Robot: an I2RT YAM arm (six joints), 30 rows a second.
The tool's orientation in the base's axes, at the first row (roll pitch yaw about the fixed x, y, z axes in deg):
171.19 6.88 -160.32
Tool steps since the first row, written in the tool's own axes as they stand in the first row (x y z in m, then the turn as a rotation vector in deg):
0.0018 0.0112 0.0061 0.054 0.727 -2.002
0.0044 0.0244 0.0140 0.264 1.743 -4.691
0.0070 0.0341 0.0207 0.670 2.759 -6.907
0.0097 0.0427 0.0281 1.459 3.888 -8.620
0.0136 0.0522 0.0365 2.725 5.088 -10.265
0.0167 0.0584 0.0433 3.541 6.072 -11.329
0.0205 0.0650 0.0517 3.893 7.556 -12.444
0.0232 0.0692 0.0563 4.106 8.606 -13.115
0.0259 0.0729 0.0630 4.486 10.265 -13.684
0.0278 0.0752 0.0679 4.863 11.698 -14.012
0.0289 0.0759 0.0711 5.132 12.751 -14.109
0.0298 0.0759 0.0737 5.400 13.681 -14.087
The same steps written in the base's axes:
-0.0052 0.0109 -0.0045 -0.425 0.285 2.068
-0.0118 0.0237 -0.0106 -1.138 0.659 4.836
-0.0172 0.0330 -0.0160 -2.006 1.055 7.116
-0.0223 0.0414 -0.0222 -3.241 1.519 8.873
-0.0288 0.0504 -0.0295 -4.943 1.902 10.518
-0.0335 0.0564 -0.0356 -6.114 2.343 11.614
-0.0388 0.0627 -0.0433 -7.030 3.392 12.891
-0.0425 0.0666 -0.0475 -7.636 4.168 13.684
-0.0460 0.0703 -0.0538 -8.606 5.469 14.449
-0.0482 0.0727 -0.0585 -9.480 6.607 14.943
-0.0493 0.0736 -0.0617 -10.106 7.473 15.166
-0.0500 0.0738 -0.0643 -10.681 8.247 15.254

